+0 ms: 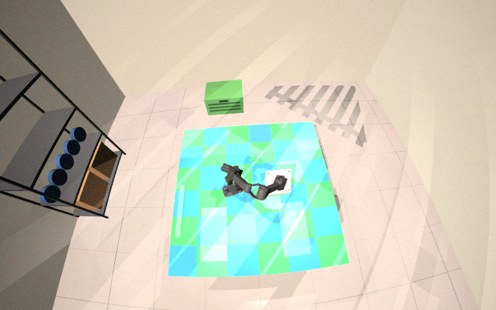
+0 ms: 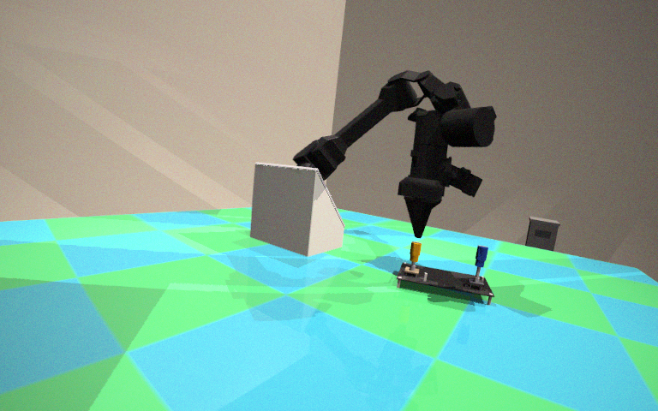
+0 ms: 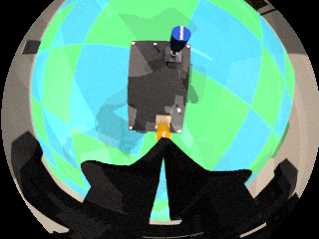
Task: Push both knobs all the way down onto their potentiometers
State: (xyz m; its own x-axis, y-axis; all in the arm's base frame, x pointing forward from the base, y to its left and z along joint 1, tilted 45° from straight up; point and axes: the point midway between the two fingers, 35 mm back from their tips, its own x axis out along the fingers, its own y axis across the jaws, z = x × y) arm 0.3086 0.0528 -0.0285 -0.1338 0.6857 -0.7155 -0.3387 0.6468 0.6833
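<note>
Right now the orange knob is 2 cm below my gripper tip. From my gripper tip the other things lie so: blue knob: 10 cm ahead, 4 cm to the left, 1 cm below.
</note>
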